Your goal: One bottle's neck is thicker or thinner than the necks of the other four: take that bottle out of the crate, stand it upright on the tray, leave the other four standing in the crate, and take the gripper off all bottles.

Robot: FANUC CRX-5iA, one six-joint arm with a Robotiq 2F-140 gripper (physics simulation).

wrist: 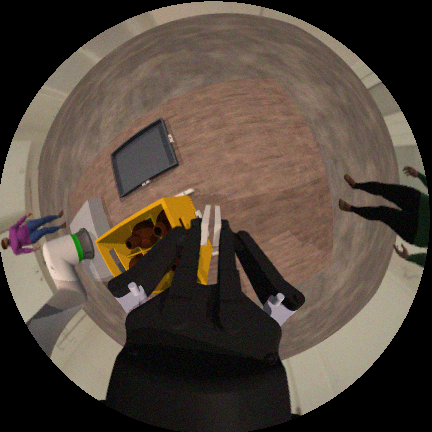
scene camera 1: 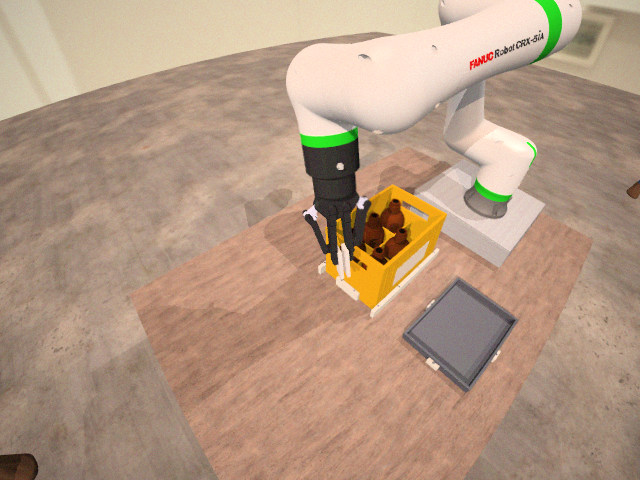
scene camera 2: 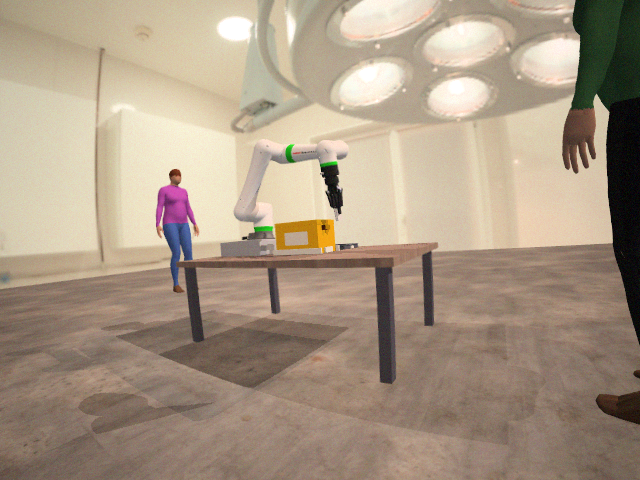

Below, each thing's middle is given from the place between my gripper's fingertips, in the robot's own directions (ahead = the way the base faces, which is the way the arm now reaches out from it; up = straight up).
I see my gripper 18 cm past the dark grey tray [scene camera 1: 460, 333], 25 cm to the right of it and 15 cm above it.
